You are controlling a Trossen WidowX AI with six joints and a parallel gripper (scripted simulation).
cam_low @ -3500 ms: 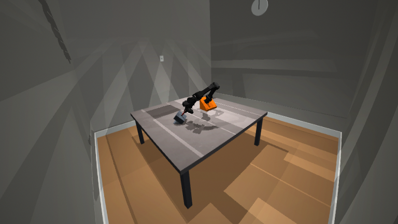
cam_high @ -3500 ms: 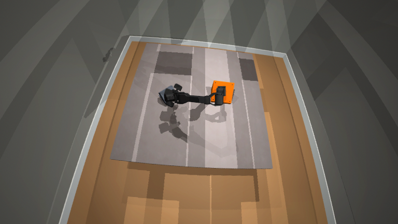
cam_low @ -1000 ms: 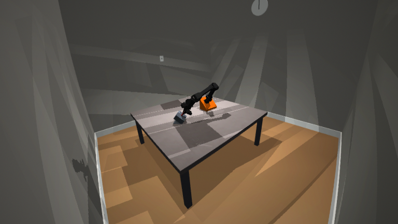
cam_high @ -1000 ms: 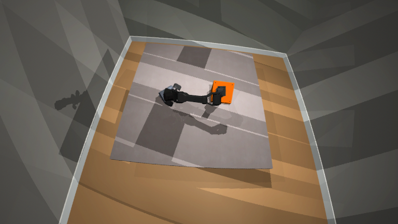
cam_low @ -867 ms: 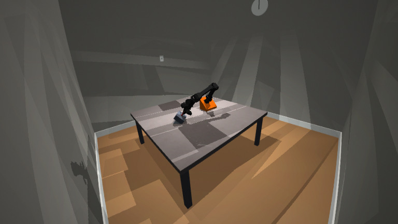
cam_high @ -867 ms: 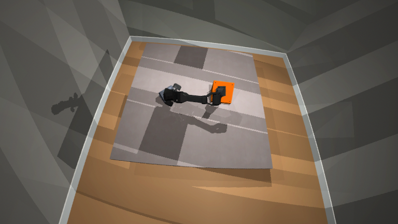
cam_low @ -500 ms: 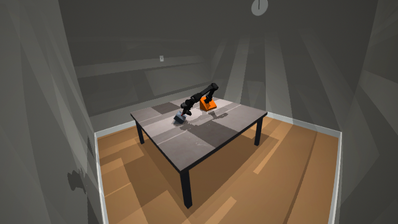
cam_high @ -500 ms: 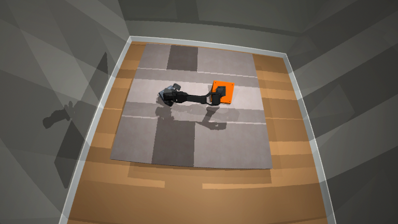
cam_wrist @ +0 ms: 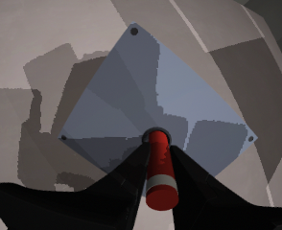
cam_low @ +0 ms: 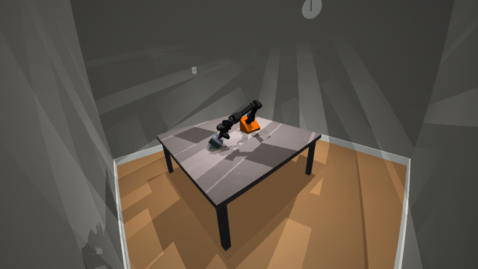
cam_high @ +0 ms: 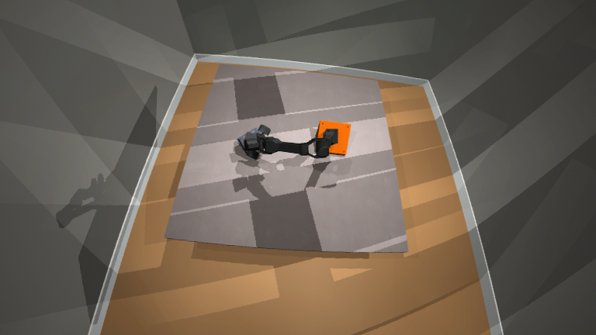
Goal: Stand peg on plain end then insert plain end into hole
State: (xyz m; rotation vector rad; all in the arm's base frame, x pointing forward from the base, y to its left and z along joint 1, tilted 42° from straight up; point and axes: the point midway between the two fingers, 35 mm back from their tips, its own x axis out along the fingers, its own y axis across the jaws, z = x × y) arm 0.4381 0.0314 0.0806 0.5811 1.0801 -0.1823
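The sloped grey-blue panel lies 30 mm below my gripper tip, 20 mm to the right of it and 20 mm ahead of it. Round my gripper tip: red peg (10 mm to the left, 10 mm behind, 10 mm above).
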